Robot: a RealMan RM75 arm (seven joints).
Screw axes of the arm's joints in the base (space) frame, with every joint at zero. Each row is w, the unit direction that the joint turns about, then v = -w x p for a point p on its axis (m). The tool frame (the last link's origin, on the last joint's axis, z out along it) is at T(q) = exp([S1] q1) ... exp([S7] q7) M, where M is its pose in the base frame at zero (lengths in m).
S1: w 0 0 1 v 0 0 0
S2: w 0 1 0 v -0.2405 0 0
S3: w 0 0 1 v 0 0 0
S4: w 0 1 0 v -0.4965 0 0
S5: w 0 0 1 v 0 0 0
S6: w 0 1 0 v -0.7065 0 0
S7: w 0 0 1 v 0 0 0
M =
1 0 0 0
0 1 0 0
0 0 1 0.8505
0 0 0 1
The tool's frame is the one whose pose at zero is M.
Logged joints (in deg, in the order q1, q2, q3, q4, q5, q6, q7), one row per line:
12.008, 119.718, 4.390, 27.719, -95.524, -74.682, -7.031
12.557, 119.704, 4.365, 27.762, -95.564, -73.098, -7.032
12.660, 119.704, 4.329, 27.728, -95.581, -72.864, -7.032
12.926, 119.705, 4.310, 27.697, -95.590, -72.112, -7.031
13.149, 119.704, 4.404, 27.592, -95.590, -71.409, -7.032
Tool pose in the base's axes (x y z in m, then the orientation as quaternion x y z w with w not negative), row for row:
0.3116, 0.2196, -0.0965, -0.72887, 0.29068, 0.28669, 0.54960
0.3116, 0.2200, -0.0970, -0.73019, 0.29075, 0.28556, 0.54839
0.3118, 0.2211, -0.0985, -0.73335, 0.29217, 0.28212, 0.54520
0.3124, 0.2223, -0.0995, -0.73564, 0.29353, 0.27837, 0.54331
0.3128, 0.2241, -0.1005, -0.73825, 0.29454, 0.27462, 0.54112
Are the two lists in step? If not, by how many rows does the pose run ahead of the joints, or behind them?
The pose runs 1 row ahead of the joints: the pose in row i belongs to the joints in row i + 1.
